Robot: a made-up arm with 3 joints. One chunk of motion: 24 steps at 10 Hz.
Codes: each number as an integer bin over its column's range. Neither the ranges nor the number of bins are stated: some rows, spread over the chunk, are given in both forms.
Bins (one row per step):
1: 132 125 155
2: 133 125 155
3: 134 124 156
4: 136 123 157
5: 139 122 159
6: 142 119 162
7: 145 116 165
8: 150 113 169
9: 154 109 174
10: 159 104 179
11: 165 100 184
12: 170 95 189
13: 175 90 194
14: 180 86 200
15: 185 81 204
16: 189 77 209
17: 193 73 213
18: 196 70 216
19: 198 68 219
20: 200 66 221
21: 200 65 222
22: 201 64 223
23: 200 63 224
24: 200 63 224
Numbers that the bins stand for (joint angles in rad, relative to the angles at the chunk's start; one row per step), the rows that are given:
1: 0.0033 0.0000 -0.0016
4: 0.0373 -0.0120 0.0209
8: 0.1565 -0.0720 0.1555
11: 0.2841 -0.1500 0.3237
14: 0.4118 -0.2340 0.5031
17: 0.5224 -0.3120 0.6489
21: 0.5820 -0.3600 0.7499
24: 0.5820 -0.3720 0.7723
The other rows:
2: 0.0118 0.0000 -0.0016
3: 0.0203 -0.0060 0.0096
5: 0.0629 -0.0180 0.0433
6: 0.0884 -0.0360 0.0769
7: 0.1139 -0.0540 0.1106
9: 0.1905 -0.0960 0.2115
10: 0.2331 -0.1260 0.2676
12: 0.3267 -0.1800 0.3798
13: 0.3692 -0.2100 0.4358
15: 0.4543 -0.2640 0.5480
16: 0.4884 -0.2880 0.6041
18: 0.5479 -0.3300 0.6826
19: 0.5649 -0.3420 0.7162
20: 0.5820 -0.3540 0.7387
22: 0.5905 -0.3660 0.7611
23: 0.5820 -0.3720 0.7723

